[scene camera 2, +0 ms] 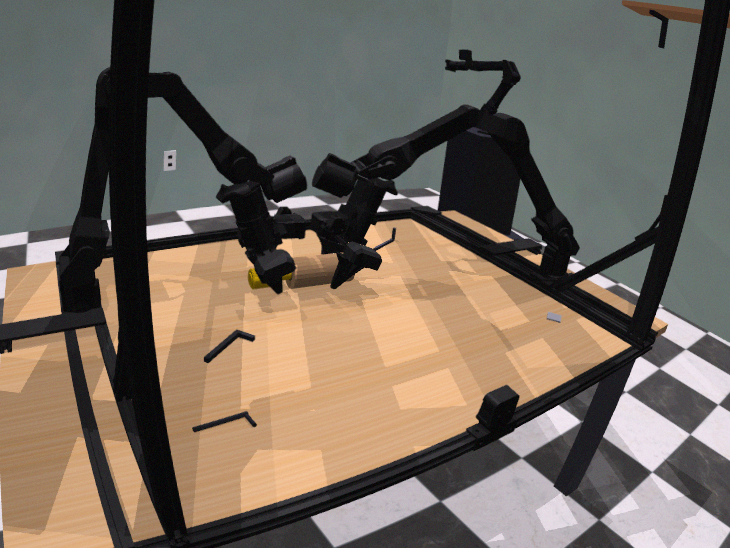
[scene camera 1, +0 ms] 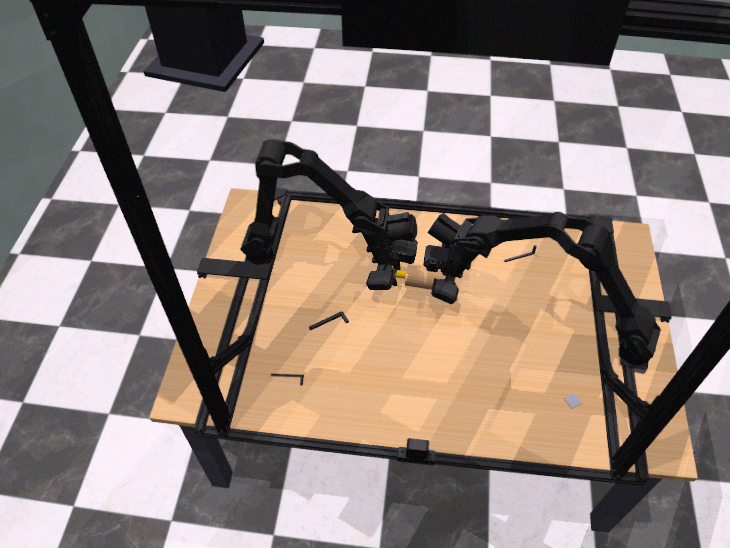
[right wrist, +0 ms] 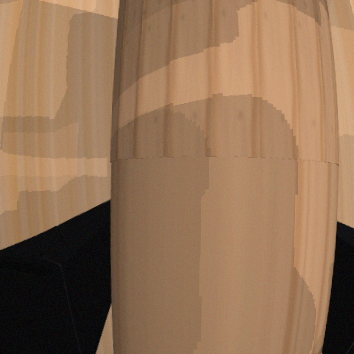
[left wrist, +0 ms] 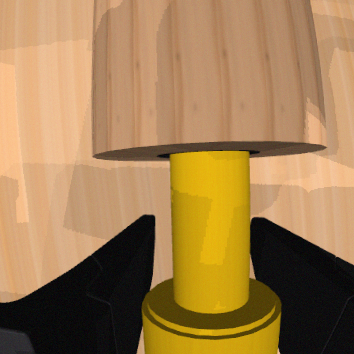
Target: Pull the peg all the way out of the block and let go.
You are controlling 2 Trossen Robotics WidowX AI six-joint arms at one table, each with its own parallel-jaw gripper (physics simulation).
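Frame: origin at the left arm's base, x ahead, y left, z up, level; centimetres.
Where they show: left gripper, fingertip midpoint: (scene camera 2: 277, 288) (scene camera 1: 397, 280) (left wrist: 202, 227); right gripper, fingertip midpoint: (scene camera 2: 326, 282) (right wrist: 207, 211); left arm's base, origin of the base link: (scene camera 2: 81, 307) (scene camera 1: 259, 257); right arm's base, origin of the base link: (scene camera 2: 552, 272) (scene camera 1: 633, 356).
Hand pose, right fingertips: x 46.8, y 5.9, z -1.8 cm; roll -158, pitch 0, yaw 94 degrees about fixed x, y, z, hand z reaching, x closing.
Each offset is from my right fingertips to the centre of the thing. "spot": to the spot under its first point.
The yellow peg @(dx -9.0, dy -0.9, dz +2.6 cm) (scene camera 1: 400, 273) (scene camera 2: 257, 278) (left wrist: 210, 235) lies with its narrow shaft partly inside the hole in the block's end; its thick head is outside. The block @(dx -1.7, dy -0.1, dz +2.7 cm) (scene camera 1: 417, 280) (scene camera 2: 312, 271) (left wrist: 210, 75) (right wrist: 225, 260) is a light-brown wooden cylinder lying on its side. My left gripper (scene camera 1: 386, 276) (scene camera 2: 277, 279) (left wrist: 202, 227) is shut on the peg, with a finger on each side of the head. My right gripper (scene camera 1: 446, 285) (scene camera 2: 342, 276) (right wrist: 207, 211) is shut on the block, with a finger against each side. Its fingertips are partly hidden behind the block.
Black L-shaped keys lie on the table: one @(dx -22.4, dy -19.7, dz +0.3 cm) (scene camera 1: 327, 321) (scene camera 2: 222, 346), another @(dx -26.8, dy -37.1, dz +0.2 cm) (scene camera 1: 287, 375) (scene camera 2: 221, 422), and a third @(dx +19.6, dy +16.2, dz +1.5 cm) (scene camera 1: 520, 256) behind the right arm. A small grey square @(spot: dx +38.2, dy -23.4, dz +0.2 cm) (scene camera 1: 572, 401) (scene camera 2: 553, 317) lies at the right. The two wrists are close together above the block.
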